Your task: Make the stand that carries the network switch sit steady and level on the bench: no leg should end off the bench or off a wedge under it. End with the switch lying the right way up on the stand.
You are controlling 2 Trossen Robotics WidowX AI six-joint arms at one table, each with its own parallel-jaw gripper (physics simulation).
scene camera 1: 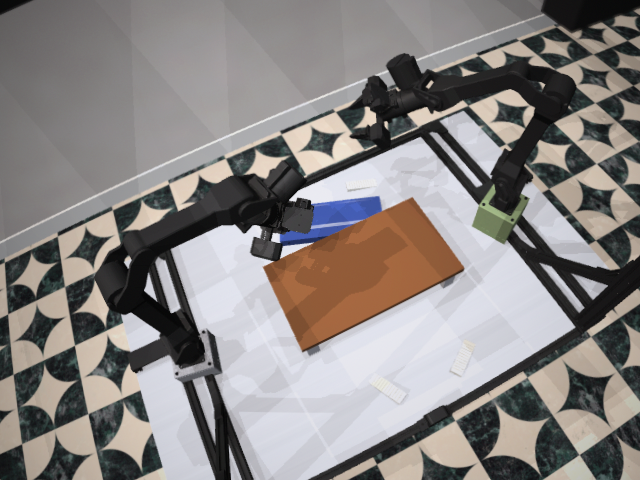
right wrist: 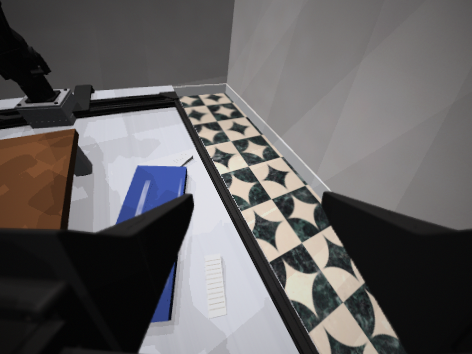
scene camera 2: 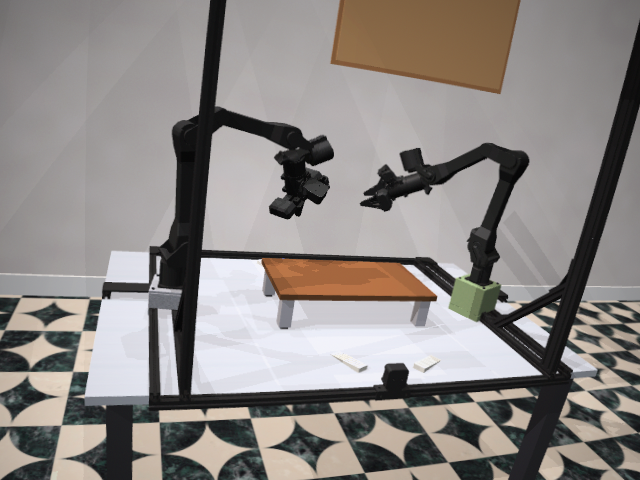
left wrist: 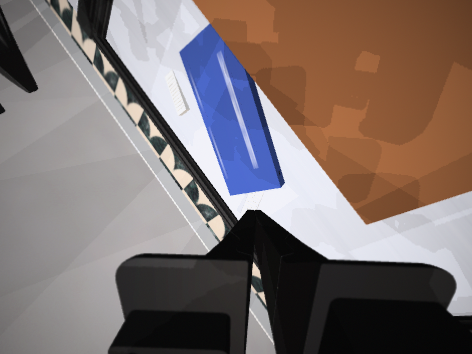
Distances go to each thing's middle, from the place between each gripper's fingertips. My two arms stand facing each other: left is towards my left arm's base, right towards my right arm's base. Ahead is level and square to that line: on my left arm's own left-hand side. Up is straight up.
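The blue network switch (scene camera 1: pixel 329 217) is 21 cm below my left hand, 13 cm to the right of it and 7 cm ahead of it. As for the stand (scene camera 1: pixel 343 280), my left gripper is 14 cm past it, 12 cm to the left of it and 17 cm above it.
Counted from my right hand, the stand is 190 mm below, 310 mm behind and 130 mm to the left. That same hand is 230 mm above the blue network switch, 100 mm past it and 120 mm to the right of it.
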